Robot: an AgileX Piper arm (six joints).
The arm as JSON. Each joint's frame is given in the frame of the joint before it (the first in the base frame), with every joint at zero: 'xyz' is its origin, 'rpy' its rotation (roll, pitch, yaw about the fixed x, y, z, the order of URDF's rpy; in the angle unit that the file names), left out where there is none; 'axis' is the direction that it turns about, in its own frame. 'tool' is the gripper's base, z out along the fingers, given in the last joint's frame.
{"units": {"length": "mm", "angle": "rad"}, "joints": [
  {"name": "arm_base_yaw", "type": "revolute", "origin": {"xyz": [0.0, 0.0, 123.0]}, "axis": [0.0, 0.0, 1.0]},
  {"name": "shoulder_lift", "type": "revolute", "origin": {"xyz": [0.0, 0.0, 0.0]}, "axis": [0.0, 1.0, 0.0]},
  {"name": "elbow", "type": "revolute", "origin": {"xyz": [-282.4, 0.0, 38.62]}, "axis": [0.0, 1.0, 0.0]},
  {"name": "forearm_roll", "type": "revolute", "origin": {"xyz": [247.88, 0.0, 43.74]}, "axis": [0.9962, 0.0, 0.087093]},
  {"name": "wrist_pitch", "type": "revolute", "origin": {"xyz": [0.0, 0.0, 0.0]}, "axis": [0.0, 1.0, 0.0]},
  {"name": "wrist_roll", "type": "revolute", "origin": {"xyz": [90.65, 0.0, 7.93]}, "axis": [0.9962, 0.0, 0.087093]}
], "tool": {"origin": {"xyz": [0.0, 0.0, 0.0], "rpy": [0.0, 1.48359, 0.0]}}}
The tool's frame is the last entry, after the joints.
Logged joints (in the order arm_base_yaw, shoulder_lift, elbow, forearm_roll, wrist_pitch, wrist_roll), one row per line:
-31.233 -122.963 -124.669 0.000 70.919 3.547
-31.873 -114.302 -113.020 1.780 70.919 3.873
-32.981 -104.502 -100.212 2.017 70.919 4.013
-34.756 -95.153 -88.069 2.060 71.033 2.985
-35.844 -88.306 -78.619 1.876 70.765 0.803
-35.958 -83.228 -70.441 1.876 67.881 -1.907
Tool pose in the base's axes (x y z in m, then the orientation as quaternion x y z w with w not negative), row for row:
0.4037 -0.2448 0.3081 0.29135 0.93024 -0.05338 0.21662
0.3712 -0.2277 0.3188 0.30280 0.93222 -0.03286 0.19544
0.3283 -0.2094 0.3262 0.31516 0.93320 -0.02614 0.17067
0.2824 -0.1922 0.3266 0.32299 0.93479 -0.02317 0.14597
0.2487 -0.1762 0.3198 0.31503 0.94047 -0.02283 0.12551
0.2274 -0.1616 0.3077 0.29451 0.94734 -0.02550 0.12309
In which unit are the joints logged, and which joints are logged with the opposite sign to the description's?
The joints are logged in degrees. Opposite sign: shoulder_lift.
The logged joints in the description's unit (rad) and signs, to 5 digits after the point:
-0.54512 2.14611 -2.17588 0.00000 1.23777 0.06191
-0.55629 1.99495 -1.97257 0.03107 1.23777 0.06760
-0.57563 1.82390 -1.74903 0.03520 1.23777 0.07004
-0.60661 1.66073 -1.53709 0.03595 1.23976 0.05210
-0.62560 1.54123 -1.37216 0.03274 1.23508 0.01401
-0.62759 1.45260 -1.22943 0.03274 1.18475 -0.03328

